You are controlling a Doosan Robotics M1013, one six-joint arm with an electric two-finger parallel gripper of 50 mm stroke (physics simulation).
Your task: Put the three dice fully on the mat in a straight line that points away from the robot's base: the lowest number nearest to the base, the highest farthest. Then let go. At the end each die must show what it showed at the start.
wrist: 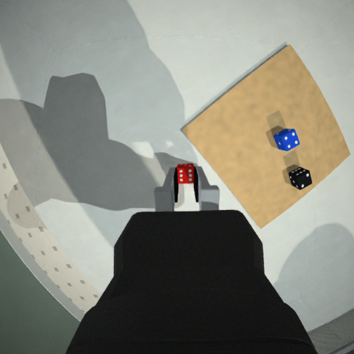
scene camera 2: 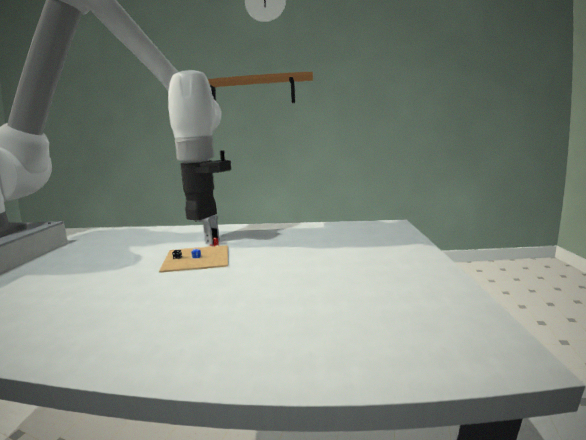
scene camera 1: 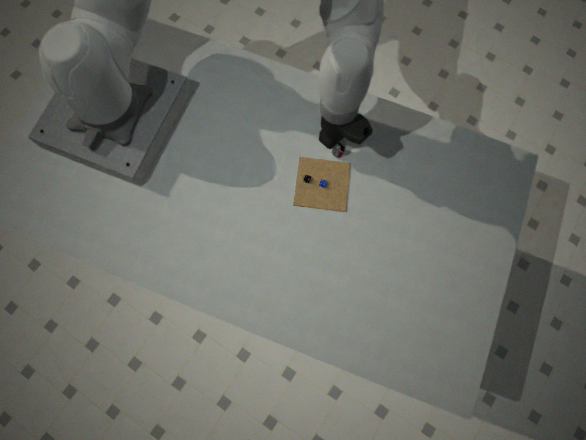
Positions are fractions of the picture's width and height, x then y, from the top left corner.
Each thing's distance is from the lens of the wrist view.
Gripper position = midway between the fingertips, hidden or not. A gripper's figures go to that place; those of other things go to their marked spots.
my gripper (wrist: 0.52, 0.50): 16 cm
tan mat (wrist: 0.67, 0.38): 16 cm
